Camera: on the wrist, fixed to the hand. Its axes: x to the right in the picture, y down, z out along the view.
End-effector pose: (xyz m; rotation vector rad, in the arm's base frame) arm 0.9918 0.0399 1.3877 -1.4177 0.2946 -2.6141
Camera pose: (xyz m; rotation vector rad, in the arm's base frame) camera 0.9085 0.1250 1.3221 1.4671 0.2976 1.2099
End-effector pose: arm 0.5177 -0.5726 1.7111 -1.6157 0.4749 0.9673
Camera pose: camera 0.5917 -0.6648 1.7781 -1.3662 -1.2085 0.2733
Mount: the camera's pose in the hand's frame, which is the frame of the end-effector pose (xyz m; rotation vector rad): -0.0274 -0.0698 -0.1134 -0.3509 -0.5705 -1.4750
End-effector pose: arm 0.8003 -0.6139 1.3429 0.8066 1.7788 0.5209
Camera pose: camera 0.6804 -0.6774 1.3513 -0.6246 1.2380 -0.3690
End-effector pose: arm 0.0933 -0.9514 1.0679 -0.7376 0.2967 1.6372
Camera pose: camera 0.1947 -1.0234 1.0129 -0.4608 -0.8149 0.3900
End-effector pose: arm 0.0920 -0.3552 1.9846 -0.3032 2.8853 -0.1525
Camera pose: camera 0.1039 -0.4083 2.1092 -2.0184 1.5796 0.1806
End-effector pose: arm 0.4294 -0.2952 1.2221 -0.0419 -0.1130 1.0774
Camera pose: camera 0.4905 -0.3500 1.1137 0.0373 -0.7196 -0.4426
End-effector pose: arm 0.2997 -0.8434 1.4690 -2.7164 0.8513 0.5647
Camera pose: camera 0.3528 -0.8118 1.5901 -2.3202 -1.3673 0.9751
